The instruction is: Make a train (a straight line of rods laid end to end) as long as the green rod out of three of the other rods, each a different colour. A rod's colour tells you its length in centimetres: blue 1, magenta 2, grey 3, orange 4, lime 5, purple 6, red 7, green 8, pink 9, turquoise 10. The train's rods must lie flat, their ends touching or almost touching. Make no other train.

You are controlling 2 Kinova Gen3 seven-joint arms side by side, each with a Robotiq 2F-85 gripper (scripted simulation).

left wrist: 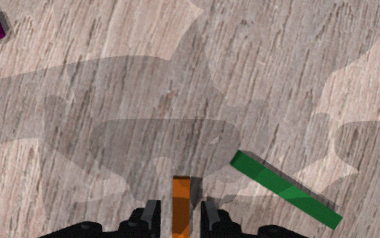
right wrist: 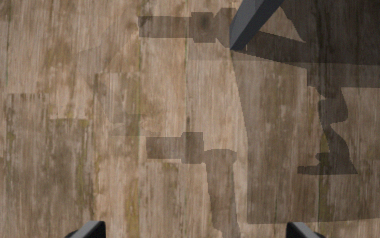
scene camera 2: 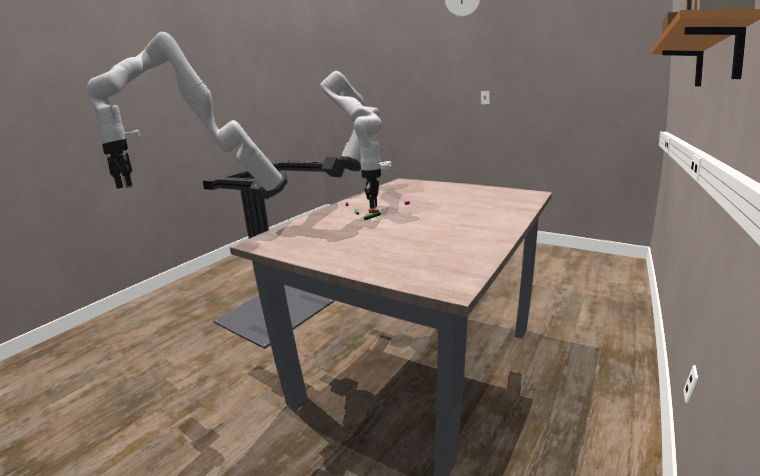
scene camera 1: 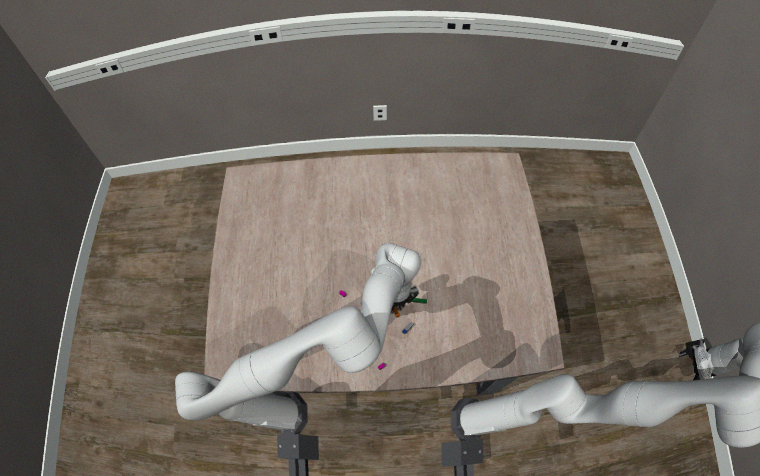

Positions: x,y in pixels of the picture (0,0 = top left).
Scene:
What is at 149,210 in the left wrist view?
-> My left gripper.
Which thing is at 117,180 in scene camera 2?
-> My right gripper.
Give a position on a green rod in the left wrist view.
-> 242,162

